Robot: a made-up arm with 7 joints.
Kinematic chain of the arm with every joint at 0, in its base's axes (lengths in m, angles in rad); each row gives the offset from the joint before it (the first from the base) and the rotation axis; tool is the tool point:
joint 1: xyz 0 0 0.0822 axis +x
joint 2: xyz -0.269 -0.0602 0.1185 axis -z
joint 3: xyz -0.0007 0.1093 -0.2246 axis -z
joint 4: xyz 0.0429 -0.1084 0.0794 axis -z
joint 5: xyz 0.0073 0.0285 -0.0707 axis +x
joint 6: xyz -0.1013 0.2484 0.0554 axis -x
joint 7: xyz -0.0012 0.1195 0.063 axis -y
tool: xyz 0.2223 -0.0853 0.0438
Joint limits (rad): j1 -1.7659..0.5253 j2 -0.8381..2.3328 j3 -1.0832..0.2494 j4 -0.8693..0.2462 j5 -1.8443..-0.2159 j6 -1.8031..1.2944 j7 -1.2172..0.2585
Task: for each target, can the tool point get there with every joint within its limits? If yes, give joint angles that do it. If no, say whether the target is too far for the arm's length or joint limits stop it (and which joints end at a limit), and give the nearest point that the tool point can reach.
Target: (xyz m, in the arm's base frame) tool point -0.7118 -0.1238 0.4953
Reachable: no: joint limits stop it (at a limit: joint 1, joint 2, joint 4, joint 7) | nearest point -0.5833 -0.1191 0.3515 | short by 0.193 m
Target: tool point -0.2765 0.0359 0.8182
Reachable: no: joint limits stop it (at a limit: joint 1, joint 2, joint 4, joint 7) | nearest point -0.2468 -0.0003 0.6190 | short by 0.205 m
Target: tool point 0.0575 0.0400 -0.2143
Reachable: yes | joints 0.2323 1.1352 -0.3041 -0.0321 -1.0128 0.2615 -0.2657
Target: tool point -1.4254 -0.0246 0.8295
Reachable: no: too far | nearest point -0.6385 -0.0811 0.2878 | short by 0.957 m
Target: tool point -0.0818 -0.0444 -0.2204
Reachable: yes | joints 0.0620 1.5312 -0.3308 -0.3989 -0.7649 0.4120 -0.9958
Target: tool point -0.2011 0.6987 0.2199
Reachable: no: joint limits stop it (at a limit: joint 1, joint 4, joint 7) | nearest point -0.2232 0.4687 0.1396 | short by 0.245 m
